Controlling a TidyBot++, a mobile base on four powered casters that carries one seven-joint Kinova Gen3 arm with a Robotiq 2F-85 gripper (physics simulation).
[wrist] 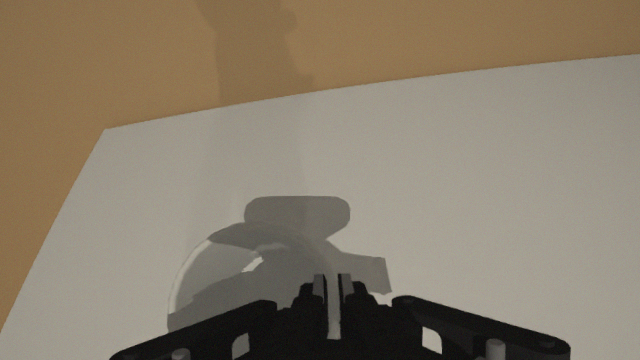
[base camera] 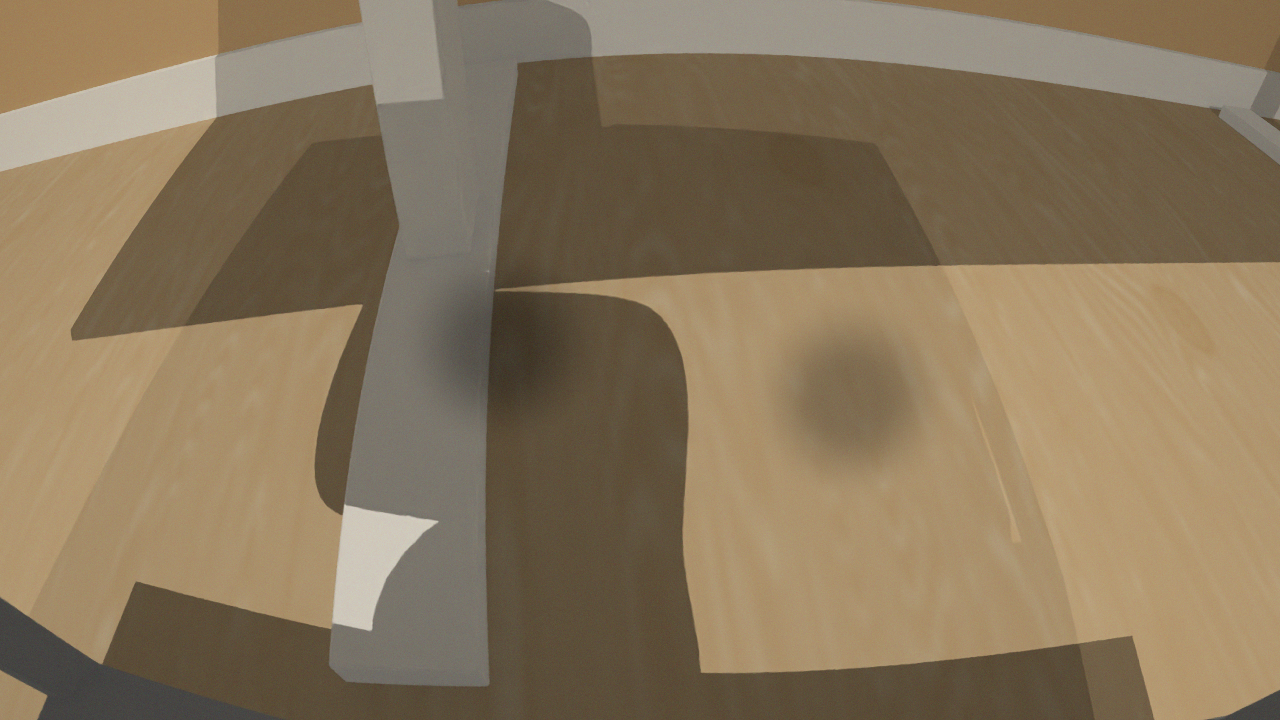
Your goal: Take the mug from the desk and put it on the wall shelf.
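Note:
The mug (wrist: 225,290) is pale grey-white and round. It shows at the lower left of centre in the wrist view, partly covered by the gripper's left finger linkage. My gripper (wrist: 332,290) is shut on a thin pale part of the mug, at the mug's right side. The mug is over the pale desk (wrist: 475,175); I cannot tell whether it touches the desk top. The wall shelf does not show in either view.
The desk's far edge runs along the tan wall (wrist: 450,35), with a desk corner at the left. In the base view a pale grey desk leg (base camera: 416,447) stands left of centre on the wooden floor (base camera: 805,537). A pale baseboard (base camera: 760,26) runs behind it.

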